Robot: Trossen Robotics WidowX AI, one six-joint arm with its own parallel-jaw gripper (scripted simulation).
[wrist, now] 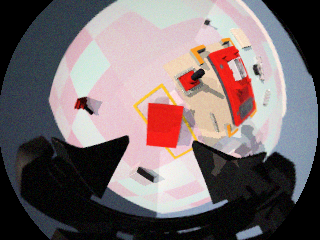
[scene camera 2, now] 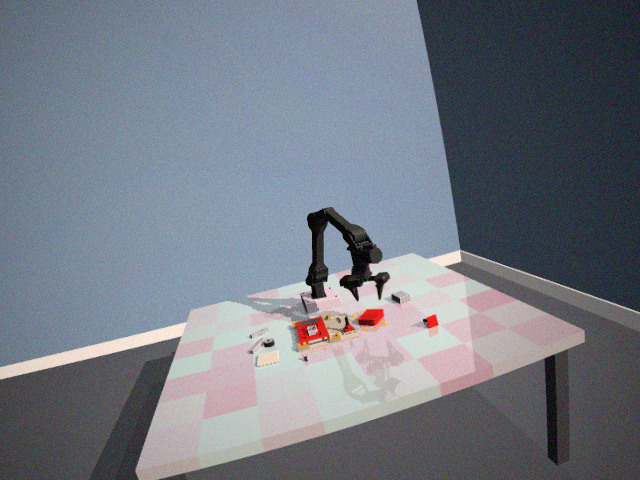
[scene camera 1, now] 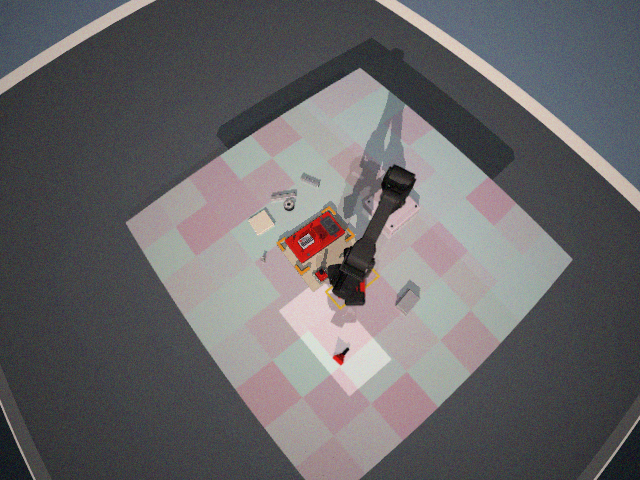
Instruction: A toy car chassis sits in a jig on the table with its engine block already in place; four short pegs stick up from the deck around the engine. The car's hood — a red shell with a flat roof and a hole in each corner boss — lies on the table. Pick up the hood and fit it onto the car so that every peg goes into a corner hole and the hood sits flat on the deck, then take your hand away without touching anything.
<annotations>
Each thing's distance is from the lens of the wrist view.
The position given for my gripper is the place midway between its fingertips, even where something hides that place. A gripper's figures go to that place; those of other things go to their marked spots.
my gripper (wrist: 161,141): 10 cm
red hood (wrist: 164,120): 15 cm
</annotations>
